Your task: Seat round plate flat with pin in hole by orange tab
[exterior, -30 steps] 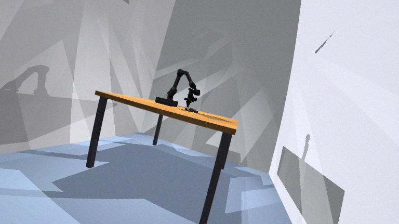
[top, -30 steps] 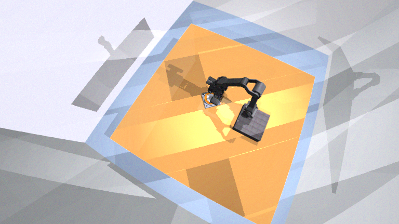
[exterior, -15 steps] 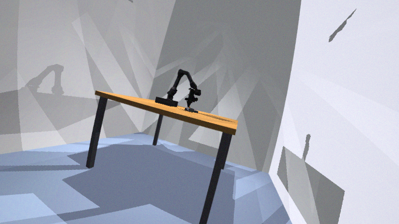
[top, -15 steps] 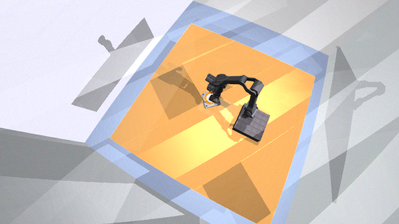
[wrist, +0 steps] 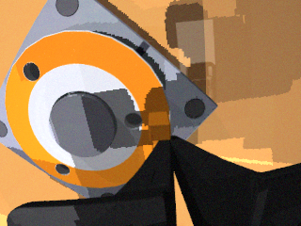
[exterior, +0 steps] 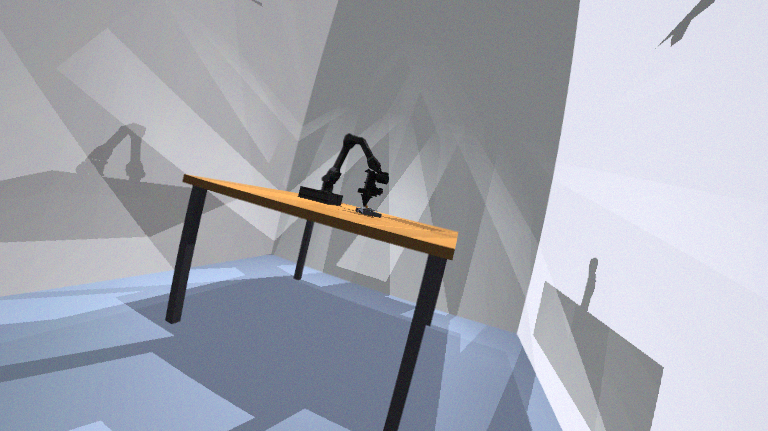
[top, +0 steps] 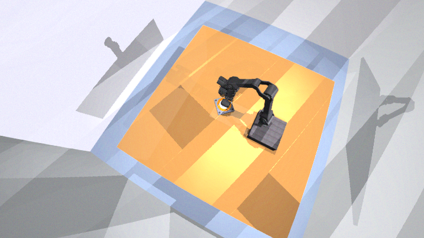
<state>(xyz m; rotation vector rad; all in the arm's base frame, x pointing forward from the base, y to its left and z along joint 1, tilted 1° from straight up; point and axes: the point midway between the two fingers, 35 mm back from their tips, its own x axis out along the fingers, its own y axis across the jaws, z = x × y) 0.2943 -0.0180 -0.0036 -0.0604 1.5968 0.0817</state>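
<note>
The grey square base is 5 cm to the left of my gripper tip, 2 cm below it and 1 cm ahead of it.
</note>
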